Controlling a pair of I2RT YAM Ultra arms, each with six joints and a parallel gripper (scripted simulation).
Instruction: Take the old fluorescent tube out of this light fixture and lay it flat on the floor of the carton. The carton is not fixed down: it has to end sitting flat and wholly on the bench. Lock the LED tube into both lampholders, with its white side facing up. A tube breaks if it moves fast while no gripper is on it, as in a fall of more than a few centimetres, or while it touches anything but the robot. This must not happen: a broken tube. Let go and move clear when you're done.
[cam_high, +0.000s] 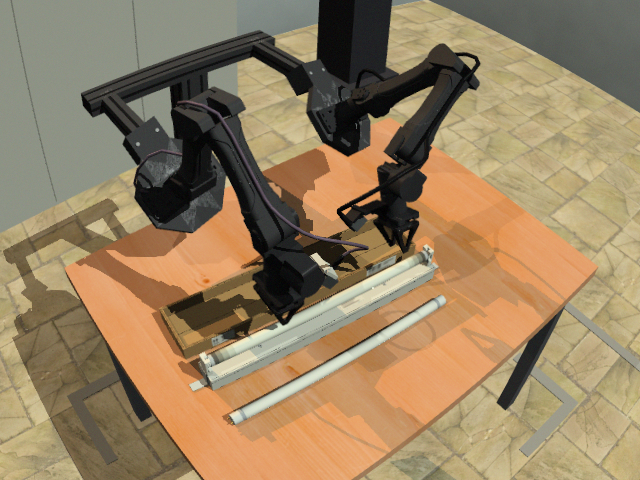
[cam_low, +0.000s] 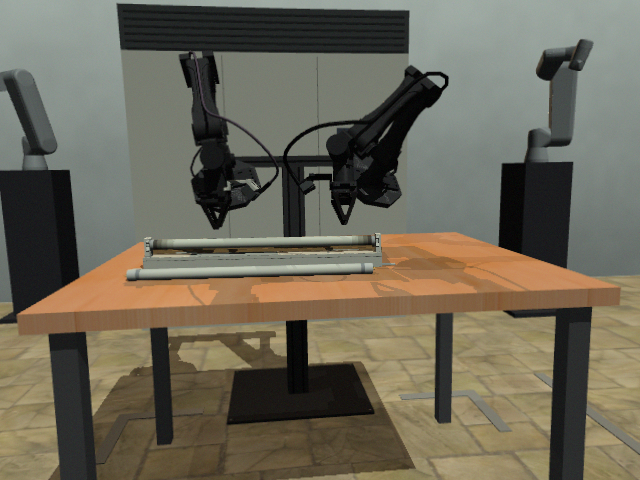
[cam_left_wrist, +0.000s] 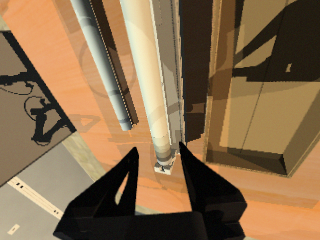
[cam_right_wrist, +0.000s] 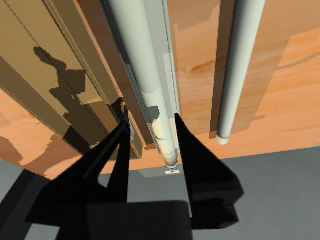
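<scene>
Right now the light fixture is 10 mm ahead of my right hand, 120 mm to the left of it and 60 mm below it.
</scene>
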